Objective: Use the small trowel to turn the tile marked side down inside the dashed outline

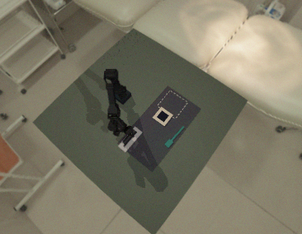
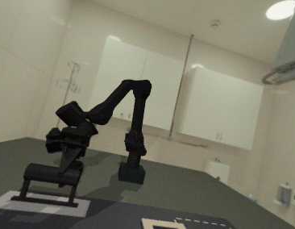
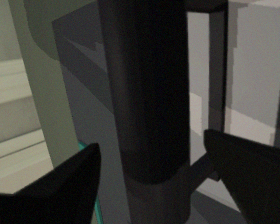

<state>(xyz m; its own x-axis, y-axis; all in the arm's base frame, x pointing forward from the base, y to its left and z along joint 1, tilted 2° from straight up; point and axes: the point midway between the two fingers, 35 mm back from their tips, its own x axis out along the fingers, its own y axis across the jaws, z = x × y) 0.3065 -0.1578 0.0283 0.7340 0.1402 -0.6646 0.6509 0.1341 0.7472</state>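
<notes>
Right now my gripper tip is 6 cm short of the dark grey mat, 23 cm to the right of it and 8 cm above it. Round my gripper tip: teal trowel (20 cm ahead, 23 cm to the left, 6 cm below); tan tile (2 cm ahead, 29 cm to the left, 6 cm below).
</notes>
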